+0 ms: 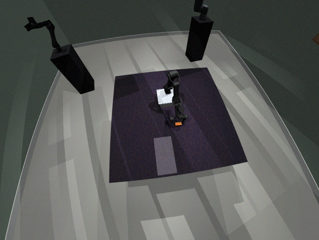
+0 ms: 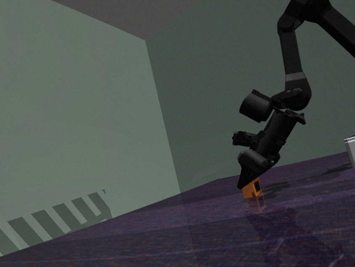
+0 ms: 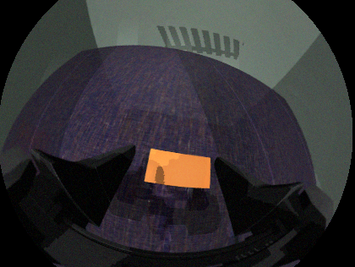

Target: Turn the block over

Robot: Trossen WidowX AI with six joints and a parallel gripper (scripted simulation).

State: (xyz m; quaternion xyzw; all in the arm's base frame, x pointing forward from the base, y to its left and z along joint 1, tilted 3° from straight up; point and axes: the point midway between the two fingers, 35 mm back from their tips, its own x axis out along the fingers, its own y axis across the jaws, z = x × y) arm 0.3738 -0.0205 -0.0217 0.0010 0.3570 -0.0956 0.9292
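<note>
Now: gripper tip 20 mm past the block and 10 mm above it.
</note>
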